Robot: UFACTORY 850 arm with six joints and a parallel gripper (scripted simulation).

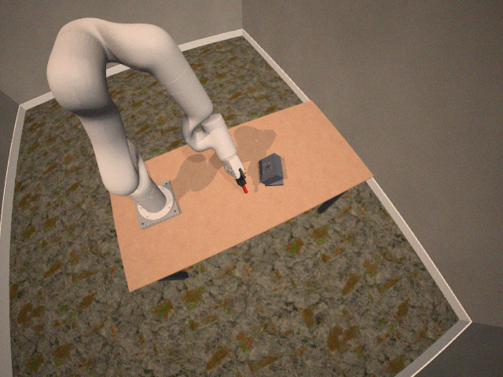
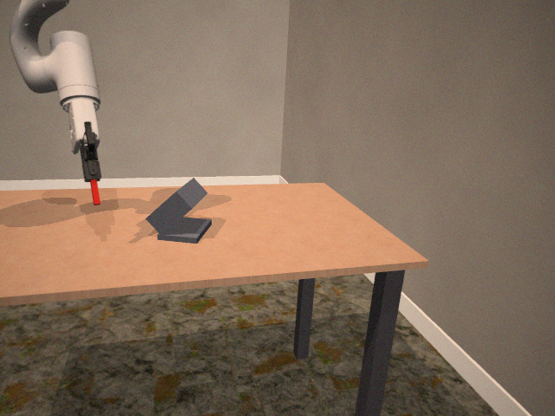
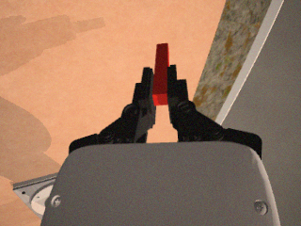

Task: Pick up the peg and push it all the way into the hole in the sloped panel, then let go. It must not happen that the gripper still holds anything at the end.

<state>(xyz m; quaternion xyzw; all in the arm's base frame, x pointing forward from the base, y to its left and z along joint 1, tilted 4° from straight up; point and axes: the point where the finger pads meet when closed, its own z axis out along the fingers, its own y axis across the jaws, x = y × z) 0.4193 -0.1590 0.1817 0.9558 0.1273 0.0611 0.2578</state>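
The grey base is 20 cm ahead of my hand, 3 cm to the left of it and 17 cm below it. Also, from my hand: red peg: 2 cm to the right, 3 cm below.
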